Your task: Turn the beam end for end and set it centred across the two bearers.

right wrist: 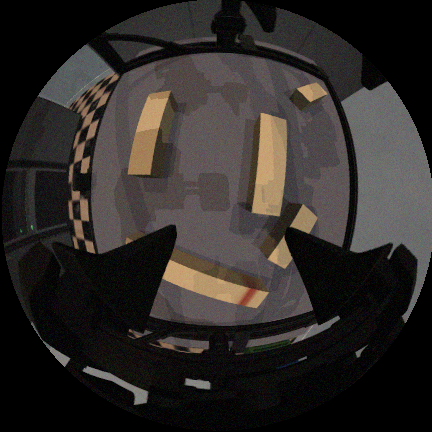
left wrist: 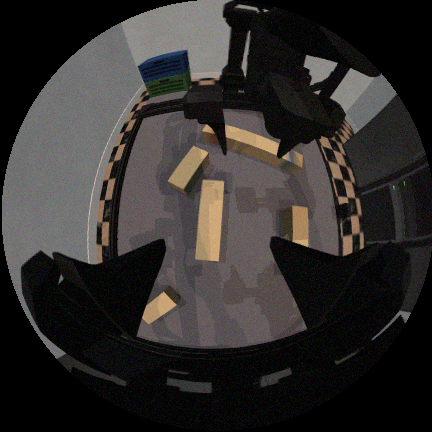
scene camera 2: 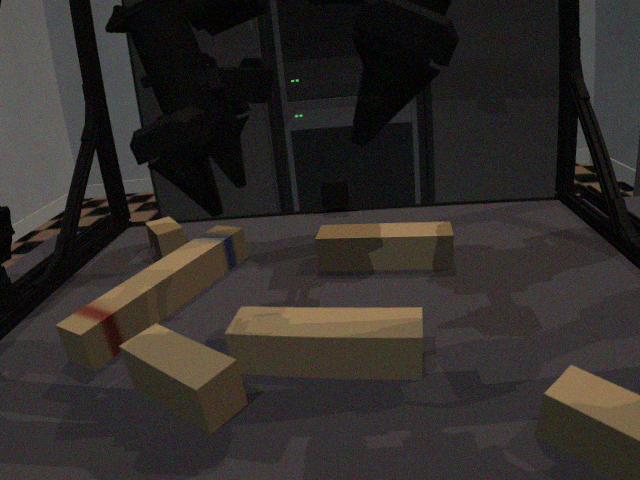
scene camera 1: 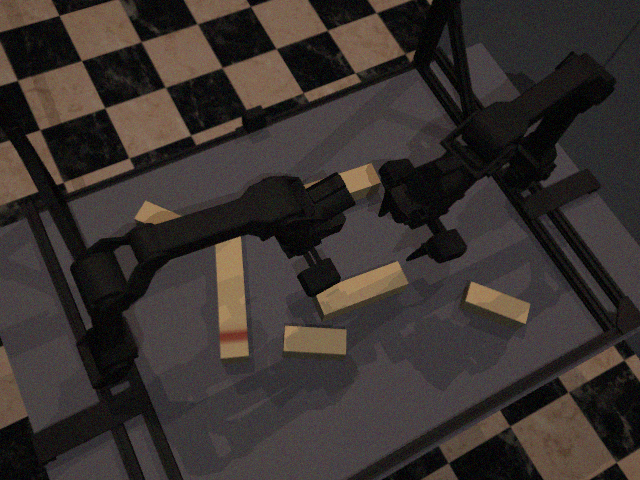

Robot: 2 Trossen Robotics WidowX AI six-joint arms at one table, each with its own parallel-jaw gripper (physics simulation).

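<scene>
The beam lies flat on the table, left of the bearers in both scene views. Its red band is at the near end, its blue band at the far end in scene camera 2; my right arm hides the blue end in scene camera 1. The bearers, one nearer and one farther, lie roughly parallel, apart. My left gripper is open above the table near the bearers. My right gripper is open and empty above the table.
A short block lies between the beam's red end and the nearer bearer. Another short block lies at the right in both scene views. A third block lies by the beam's blue end.
</scene>
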